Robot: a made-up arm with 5 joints. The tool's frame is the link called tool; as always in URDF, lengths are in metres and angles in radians. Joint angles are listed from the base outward.
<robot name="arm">
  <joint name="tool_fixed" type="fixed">
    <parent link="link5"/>
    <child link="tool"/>
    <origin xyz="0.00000 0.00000 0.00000" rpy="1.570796 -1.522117 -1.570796"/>
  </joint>
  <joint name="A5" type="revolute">
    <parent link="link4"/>
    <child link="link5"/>
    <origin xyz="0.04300 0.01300 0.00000"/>
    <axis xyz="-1 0 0"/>
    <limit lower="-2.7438" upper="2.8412"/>
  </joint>
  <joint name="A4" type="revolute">
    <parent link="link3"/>
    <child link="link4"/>
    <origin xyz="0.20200 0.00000 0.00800"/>
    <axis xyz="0 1 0"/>
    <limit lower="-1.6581" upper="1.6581"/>
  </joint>
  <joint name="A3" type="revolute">
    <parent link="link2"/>
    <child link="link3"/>
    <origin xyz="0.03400 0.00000 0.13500"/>
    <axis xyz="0 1 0"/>
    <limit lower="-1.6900" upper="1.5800"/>
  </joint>
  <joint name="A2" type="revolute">
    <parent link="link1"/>
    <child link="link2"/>
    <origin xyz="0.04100 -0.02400 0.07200"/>
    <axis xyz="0 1 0"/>
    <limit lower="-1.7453" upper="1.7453"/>
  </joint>
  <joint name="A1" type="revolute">
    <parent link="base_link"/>
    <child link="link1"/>
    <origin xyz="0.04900 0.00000 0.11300"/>
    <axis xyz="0 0 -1"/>
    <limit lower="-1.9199" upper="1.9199"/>
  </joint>
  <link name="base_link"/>
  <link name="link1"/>
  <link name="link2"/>
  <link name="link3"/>
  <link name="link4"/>
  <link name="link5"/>
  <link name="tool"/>
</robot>
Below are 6 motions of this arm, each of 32 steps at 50 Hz.
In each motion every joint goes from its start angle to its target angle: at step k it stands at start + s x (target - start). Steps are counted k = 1, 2, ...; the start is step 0. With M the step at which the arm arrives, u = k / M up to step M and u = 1 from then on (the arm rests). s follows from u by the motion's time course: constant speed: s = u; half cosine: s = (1 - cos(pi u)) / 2; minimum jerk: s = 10 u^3 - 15 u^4 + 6 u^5.
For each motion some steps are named. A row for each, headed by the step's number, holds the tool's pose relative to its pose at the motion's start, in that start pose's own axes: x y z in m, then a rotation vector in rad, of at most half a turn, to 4 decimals.
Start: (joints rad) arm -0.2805 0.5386 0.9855 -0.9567 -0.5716
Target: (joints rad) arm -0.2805 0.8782 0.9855 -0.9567 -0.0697
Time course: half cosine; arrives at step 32
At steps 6, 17, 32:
6: -0.0046 -0.0033 0.0008 -0.0161 0.0236 0.0423
17: -0.0292 -0.0209 0.0079 -0.0868 0.1657 0.2747
32: -0.0520 -0.0371 0.0194 -0.1239 0.3200 0.4970

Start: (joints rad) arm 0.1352 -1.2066 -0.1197 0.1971 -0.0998
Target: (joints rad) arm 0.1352 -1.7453 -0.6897 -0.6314 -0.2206
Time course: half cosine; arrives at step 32
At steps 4, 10, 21, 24, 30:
4: 0.0117 0.0018 0.0051 0.0111 -0.0729 -0.0046
10: 0.0655 0.0098 0.0380 0.0694 -0.4249 -0.0264
21: 0.1673 0.0250 0.1879 0.2733 -1.3991 -0.0733
24: 0.1768 0.0264 0.2300 0.3287 -1.6211 -0.0785
30: 0.1804 0.0270 0.2799 0.3969 -1.8779 -0.0805

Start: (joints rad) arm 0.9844 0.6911 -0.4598 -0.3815 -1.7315
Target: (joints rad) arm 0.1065 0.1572 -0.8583 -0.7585 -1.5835
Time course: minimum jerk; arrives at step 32
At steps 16, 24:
16: -0.1792 0.1189 0.0485 0.5658 0.5009 -0.1349
24: -0.2484 0.2168 0.1547 1.0049 0.7635 -0.4448

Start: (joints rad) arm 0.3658 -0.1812 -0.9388 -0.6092 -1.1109
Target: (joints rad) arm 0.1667 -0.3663 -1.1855 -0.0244 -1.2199
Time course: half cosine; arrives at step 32
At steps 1, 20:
1: 0.0000 0.0002 -0.0001 -0.0004 0.0001 -0.0007
20: 0.0200 0.0643 -0.0270 -0.1037 0.0251 -0.2122

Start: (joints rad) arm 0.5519 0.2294 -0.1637 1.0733 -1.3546
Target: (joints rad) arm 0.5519 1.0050 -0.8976 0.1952 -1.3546
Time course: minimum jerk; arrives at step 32
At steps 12, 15, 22, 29, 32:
12: 0.0041 0.0241 -0.0261 0.2270 -0.0384 0.0000
15: 0.0060 0.0357 -0.0422 0.3641 -0.0616 0.0000
22: 0.0089 0.0528 -0.0784 0.6762 -0.1144 0.0000
29: 0.0094 0.0558 -0.0940 0.8188 -0.1385 0.0000
32: 0.0094 0.0558 -0.0946 0.8247 -0.1395 0.0000

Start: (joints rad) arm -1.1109 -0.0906 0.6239 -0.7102 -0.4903
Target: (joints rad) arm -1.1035 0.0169 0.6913 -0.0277 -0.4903
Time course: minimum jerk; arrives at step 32
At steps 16, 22, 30, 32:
16: -0.0285 -0.0183 0.0085 -0.2232 0.3660 -0.0001
22: -0.0452 -0.0290 0.0184 -0.3661 0.6003 -0.0011
30: -0.0536 -0.0344 0.0253 -0.4454 0.7304 -0.0019
32: -0.0537 -0.0344 0.0254 -0.4464 0.7321 -0.0019

